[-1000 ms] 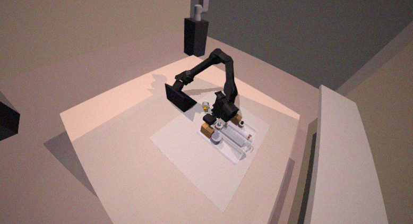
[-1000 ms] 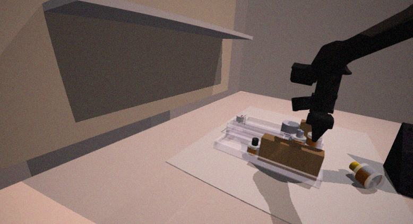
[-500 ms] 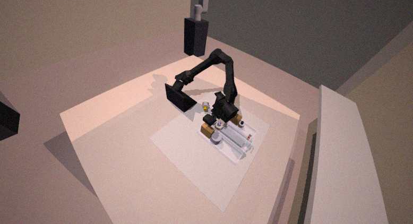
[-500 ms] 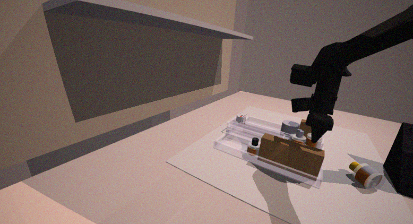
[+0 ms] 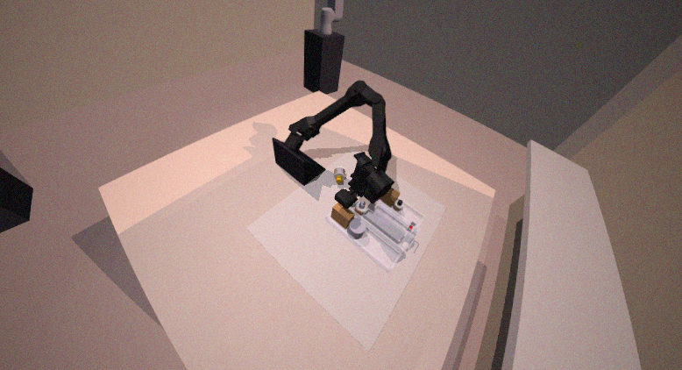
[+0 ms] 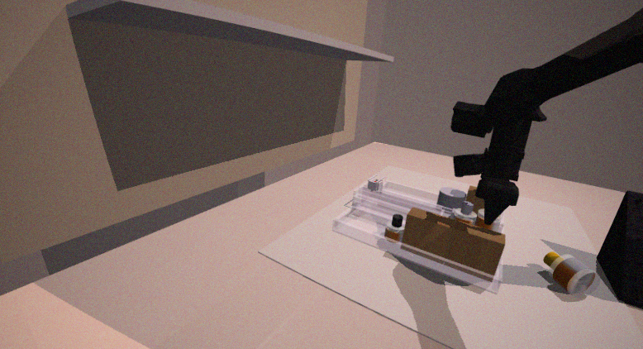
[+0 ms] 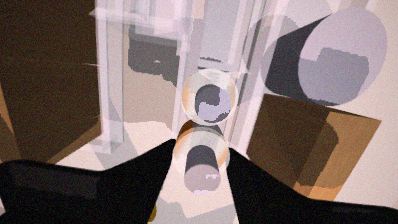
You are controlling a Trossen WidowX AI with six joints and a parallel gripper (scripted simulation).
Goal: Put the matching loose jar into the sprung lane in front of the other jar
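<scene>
Right now the grey cylinder is 90 mm ahead of my gripper tip, 70 mm to the right of it and 20 mm below it. Also, from my gripper tip: clear lane rack: 140 mm ahead, 40 mm to the left, 20 mm below.
</scene>
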